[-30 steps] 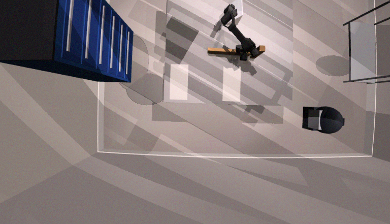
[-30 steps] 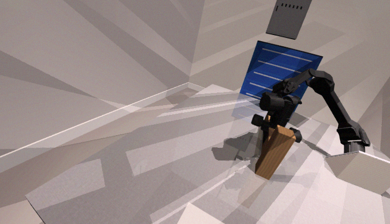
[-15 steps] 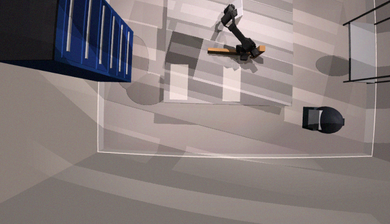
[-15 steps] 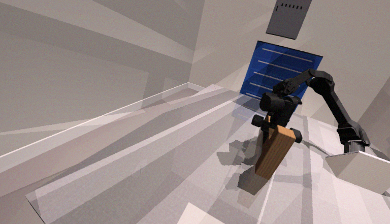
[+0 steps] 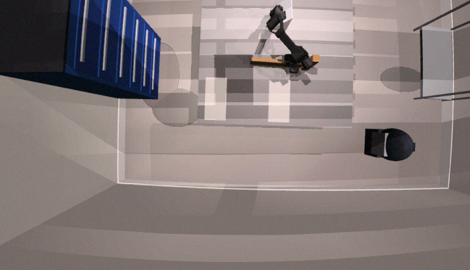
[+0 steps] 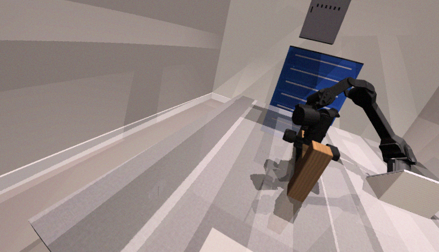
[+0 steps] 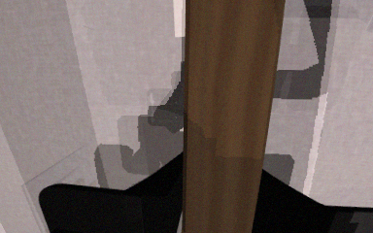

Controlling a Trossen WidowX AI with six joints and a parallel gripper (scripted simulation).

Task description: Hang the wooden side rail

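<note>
Now: the headboard post 20 mm ahead of my gripper tip, 130 mm to the left of it and 40 mm above it.
</note>
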